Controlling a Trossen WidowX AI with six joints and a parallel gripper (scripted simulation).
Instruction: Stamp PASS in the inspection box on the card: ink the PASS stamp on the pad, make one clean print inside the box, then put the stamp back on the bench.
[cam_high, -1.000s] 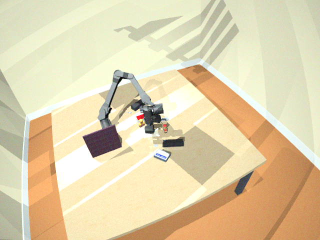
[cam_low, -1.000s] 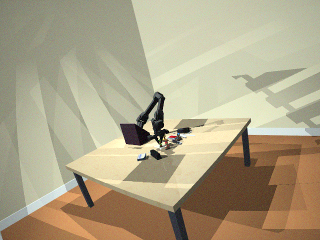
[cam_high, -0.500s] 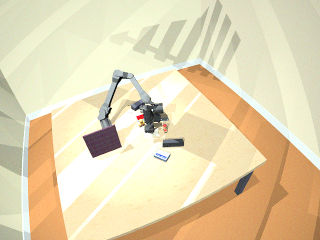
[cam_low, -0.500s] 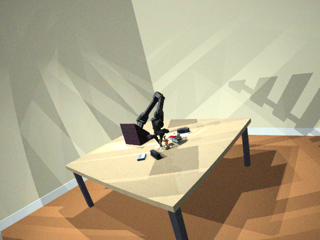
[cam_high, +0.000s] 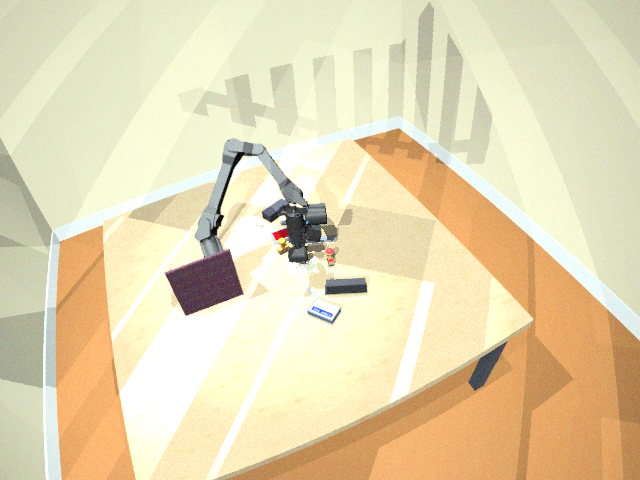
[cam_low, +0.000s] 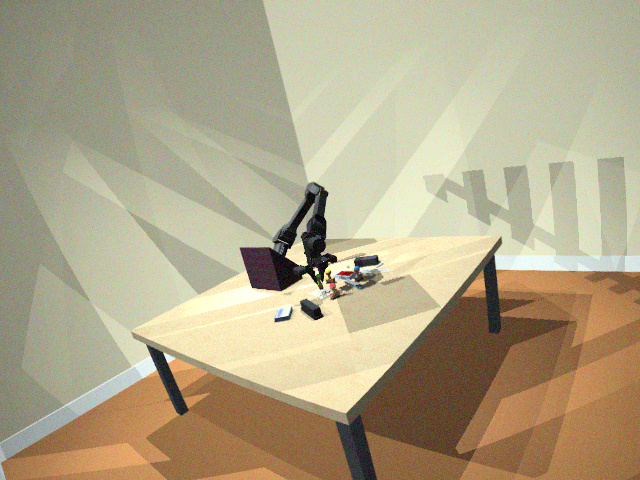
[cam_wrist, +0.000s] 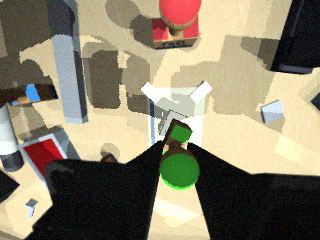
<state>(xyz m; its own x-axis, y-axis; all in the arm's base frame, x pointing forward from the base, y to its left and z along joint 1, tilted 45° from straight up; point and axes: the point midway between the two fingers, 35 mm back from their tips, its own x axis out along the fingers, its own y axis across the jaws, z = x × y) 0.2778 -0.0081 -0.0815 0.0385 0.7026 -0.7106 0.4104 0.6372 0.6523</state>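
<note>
Right now the white inspection card is 5 cm below my gripper tip. Also, from my gripper tip: red-knobbed stamp (10 cm ahead, 4 cm to the right, 2 cm below); then green-knobbed stamp (right at my gripper tip); then yellow-knobbed stamp (10 cm to the left, 2 cm below, 2 cm behind).
</note>
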